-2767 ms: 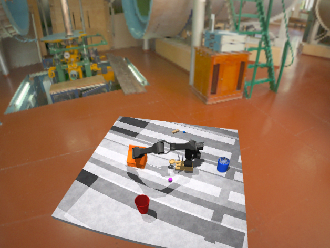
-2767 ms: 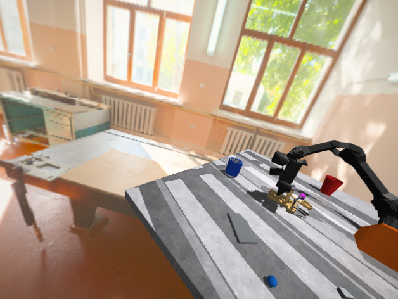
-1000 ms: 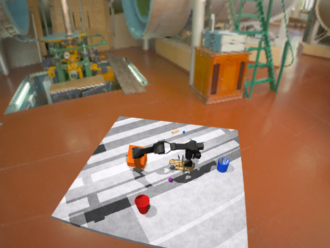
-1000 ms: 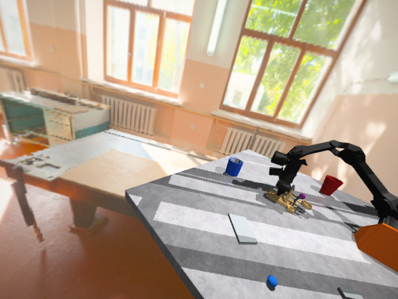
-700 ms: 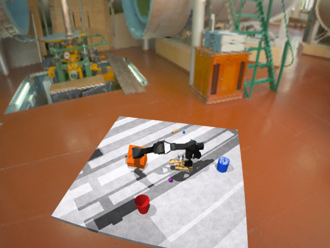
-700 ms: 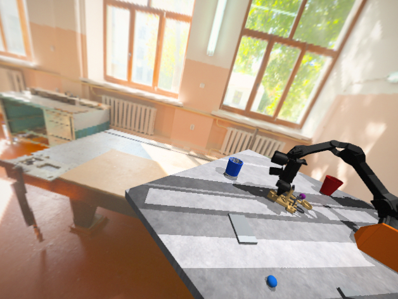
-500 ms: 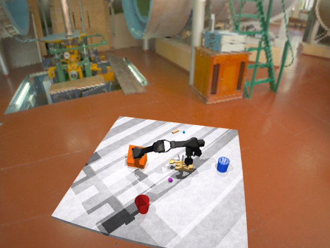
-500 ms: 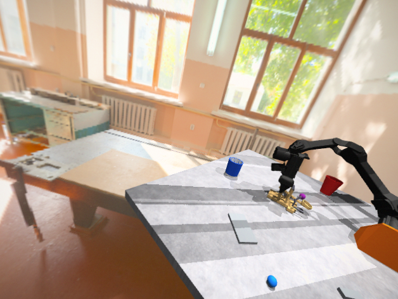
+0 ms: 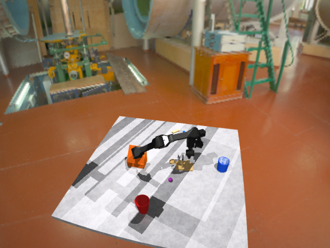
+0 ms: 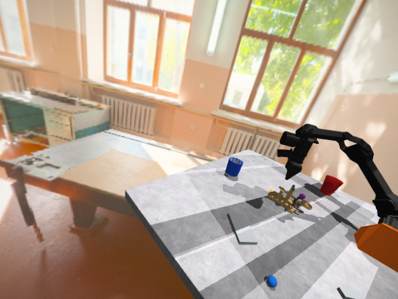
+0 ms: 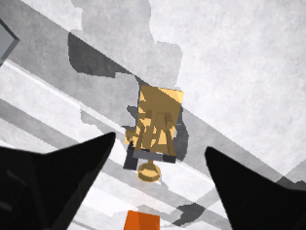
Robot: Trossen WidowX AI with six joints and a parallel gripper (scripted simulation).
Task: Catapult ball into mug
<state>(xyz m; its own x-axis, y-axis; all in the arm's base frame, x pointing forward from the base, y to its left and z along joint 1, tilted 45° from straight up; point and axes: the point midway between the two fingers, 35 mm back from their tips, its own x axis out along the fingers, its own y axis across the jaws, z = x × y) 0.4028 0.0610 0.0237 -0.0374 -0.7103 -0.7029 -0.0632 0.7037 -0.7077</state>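
Right now the purple ball is 17 cm to the right of my gripper tip, 13 cm below it and 12 cm behind it. Also, from my gripper tip: blue mug: 28 cm ahead, 11 cm below, 2 cm to the left; grey flat plate: 36 cm to the left, 14 cm below, 5 cm ahead; wooden catapult: 9 cm below, 7 cm behind, 1 cm to the left.
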